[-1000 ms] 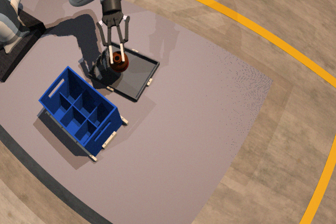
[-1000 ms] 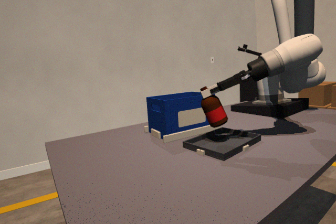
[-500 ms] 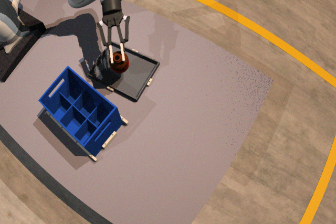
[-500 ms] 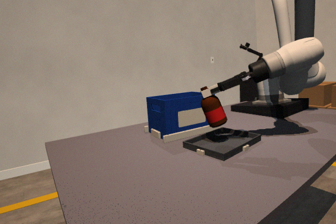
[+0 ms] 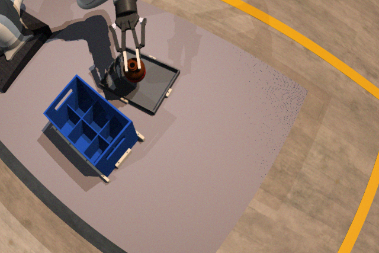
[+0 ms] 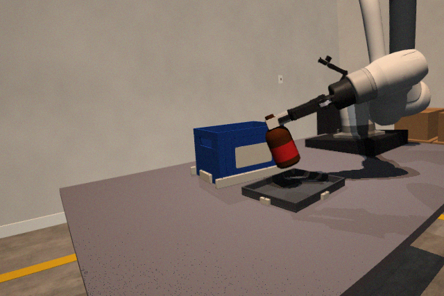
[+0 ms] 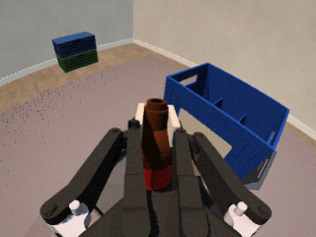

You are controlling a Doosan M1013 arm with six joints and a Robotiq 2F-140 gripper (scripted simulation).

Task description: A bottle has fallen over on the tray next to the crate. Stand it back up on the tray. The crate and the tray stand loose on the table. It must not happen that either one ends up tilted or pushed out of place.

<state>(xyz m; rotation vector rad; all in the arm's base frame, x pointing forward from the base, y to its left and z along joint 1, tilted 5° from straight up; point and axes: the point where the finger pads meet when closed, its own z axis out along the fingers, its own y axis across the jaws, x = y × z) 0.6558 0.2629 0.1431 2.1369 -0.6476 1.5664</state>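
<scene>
Right now the bottle is 60 mm below my hand. Also, from my hand: dark tray 200 mm below, 30 mm to the left, 30 mm behind; blue crate 240 mm to the right, 130 mm below, 10 mm ahead.
</scene>
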